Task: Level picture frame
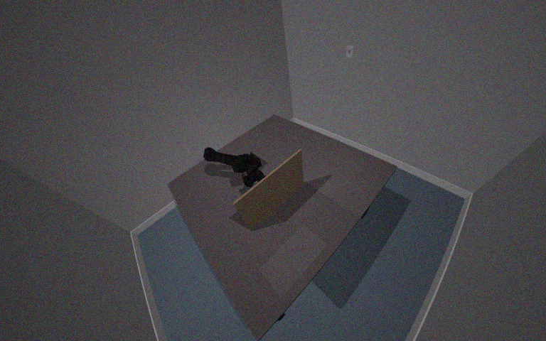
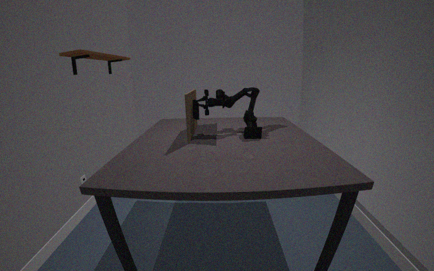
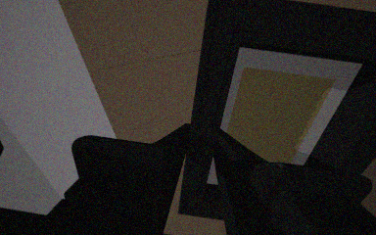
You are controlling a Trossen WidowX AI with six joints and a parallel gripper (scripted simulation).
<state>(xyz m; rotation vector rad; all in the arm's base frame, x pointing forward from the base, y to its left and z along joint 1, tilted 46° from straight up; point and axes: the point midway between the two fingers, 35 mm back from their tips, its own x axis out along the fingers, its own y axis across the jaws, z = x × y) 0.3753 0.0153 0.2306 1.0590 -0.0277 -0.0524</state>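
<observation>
Now: the picture frame 20 mm to the left of my gripper tip and 50 mm below it. The rest, counted from my gripper tip: tan wall board (20 mm ahead, 20 mm to the left, 70 mm below).
</observation>
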